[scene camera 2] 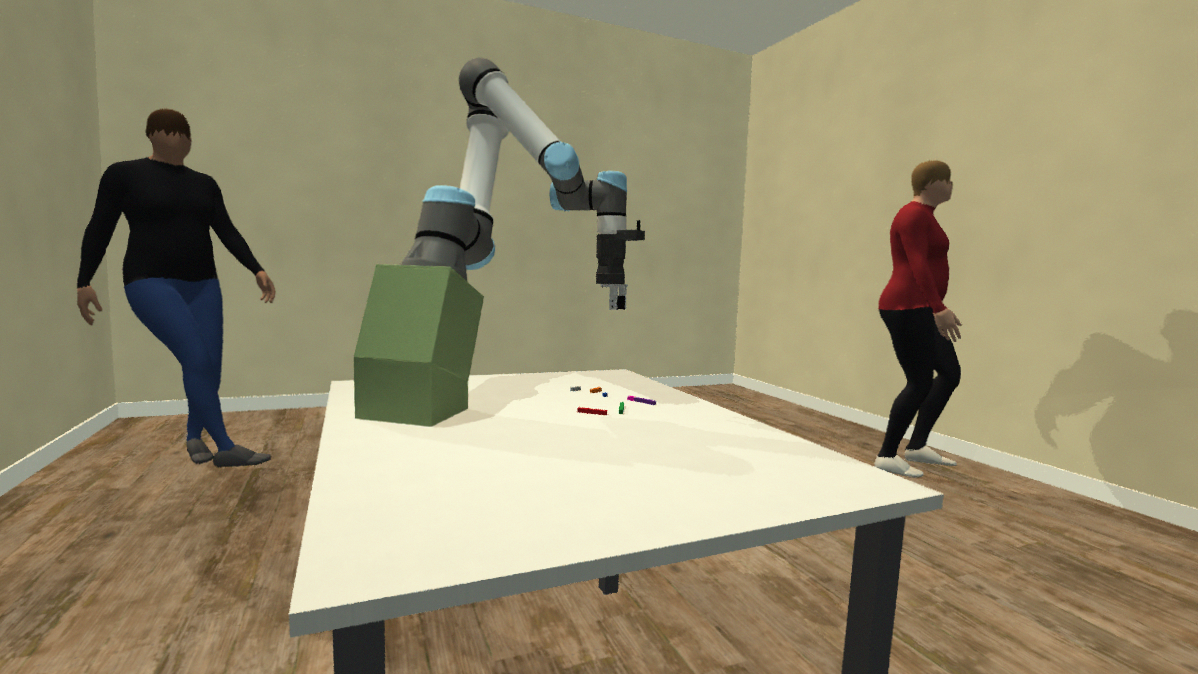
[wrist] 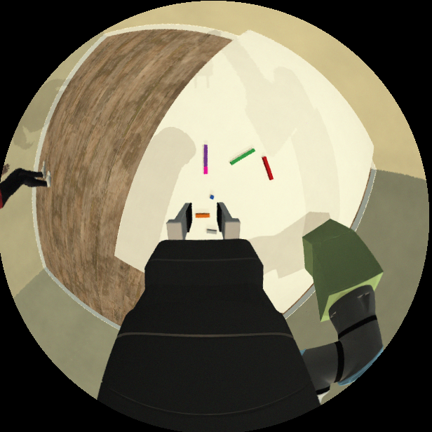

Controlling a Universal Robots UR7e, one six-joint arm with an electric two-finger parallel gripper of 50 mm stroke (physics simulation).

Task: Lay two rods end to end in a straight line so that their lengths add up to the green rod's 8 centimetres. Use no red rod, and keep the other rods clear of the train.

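Places are measured from the arm's base along level axes (x ahead, y left, z up), in metres.
Where they show: gripper, fingertip midpoint: (scene camera 2: 617, 309); arm's base, link origin: (scene camera 2: 432, 281).
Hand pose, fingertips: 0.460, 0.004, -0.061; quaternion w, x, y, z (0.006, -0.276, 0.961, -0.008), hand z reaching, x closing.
Note:
Each offset is from my fingertips to the top centre of the thing, as dx, dy, dz. Level surfaces: height alone.
A purple rod @[+0.051, -0.081, -0.220] (scene camera 2: 645, 401) (wrist: 205, 155) and a short magenta rod @[+0.029, -0.047, -0.220] (scene camera 2: 630, 398) (wrist: 205, 170) lie end to end in a straight line, with no gap that I can see. The green rod @[-0.035, -0.136, -0.220] (scene camera 2: 621, 408) (wrist: 242, 156) lies slantwise beside them, apart from them. A red rod @[-0.114, -0.153, -0.220] (scene camera 2: 592, 411) (wrist: 268, 168) lies beyond the green one. A small blue piece @[-0.024, +0.007, -0.220] (scene camera 2: 604, 394) (wrist: 212, 197), an orange rod @[-0.029, +0.066, -0.220] (scene camera 2: 595, 389) (wrist: 202, 215) and a grey rod @[-0.078, +0.095, -0.220] (scene camera 2: 575, 388) (wrist: 211, 231) lie apart from the line. My gripper (scene camera 2: 617, 309) (wrist: 204, 211) is open and empty, high above the table.
The white table @[dz -0.230] (scene camera 2: 544, 502) (wrist: 280, 200) bears all the rods. The green pedestal (scene camera 2: 410, 343) (wrist: 342, 257) of the arm stands on it. A person in black (scene camera 2: 170, 217) stands behind at the left, and a person in red (scene camera 2: 917, 259) stands beyond the table at the right.

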